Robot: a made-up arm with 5 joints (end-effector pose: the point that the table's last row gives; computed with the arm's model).
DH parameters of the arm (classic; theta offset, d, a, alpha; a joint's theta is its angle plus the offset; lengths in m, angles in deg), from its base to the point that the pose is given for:
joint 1: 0 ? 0 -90
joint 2: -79.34 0 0.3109 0
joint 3: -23.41 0 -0.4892 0
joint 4: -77.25 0 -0.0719 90
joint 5: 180 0.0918 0 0
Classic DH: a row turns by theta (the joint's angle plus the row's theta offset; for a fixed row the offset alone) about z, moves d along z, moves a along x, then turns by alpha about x.
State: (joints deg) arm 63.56 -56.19 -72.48 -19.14 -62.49
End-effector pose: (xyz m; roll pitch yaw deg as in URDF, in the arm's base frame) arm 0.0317 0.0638 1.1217 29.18 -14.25 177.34
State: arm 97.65 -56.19 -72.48 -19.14 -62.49
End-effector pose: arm -0.0095 0.0706 1.1217 29.18 -14.25 -148.57
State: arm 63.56 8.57 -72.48 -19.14 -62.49
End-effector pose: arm 0.3020 0.6073 0.6464 97.83 -27.29 149.95
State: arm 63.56 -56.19 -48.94 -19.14 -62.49
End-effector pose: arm 0.1095 0.2202 0.9632 52.47 -22.44 169.90
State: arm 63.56 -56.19 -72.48 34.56 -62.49
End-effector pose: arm 0.0755 0.1519 1.0840 85.37 -27.43 155.70
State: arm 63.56 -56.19 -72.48 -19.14 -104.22
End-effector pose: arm 0.0317 0.0638 1.1217 31.39 7.52 141.46
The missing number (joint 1, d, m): 0.4055
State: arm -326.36 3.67 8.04 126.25 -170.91
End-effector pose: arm -0.0242 -0.0161 0.2376 -8.11 -41.39 45.80
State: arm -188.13 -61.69 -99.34 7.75 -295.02
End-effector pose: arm 0.2095 -0.0299 1.2017 -24.52 -10.96 59.24
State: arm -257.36 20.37 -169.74 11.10 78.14
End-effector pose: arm -0.0696 0.3102 1.2538 -41.12 -7.86 3.73
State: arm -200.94 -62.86 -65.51 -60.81 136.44
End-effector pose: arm 0.0226 -0.0087 1.0560 6.35 -6.64 115.13
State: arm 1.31 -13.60 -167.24 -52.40 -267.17
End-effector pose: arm -0.2474 -0.0057 1.1888 53.21 -2.27 -87.00
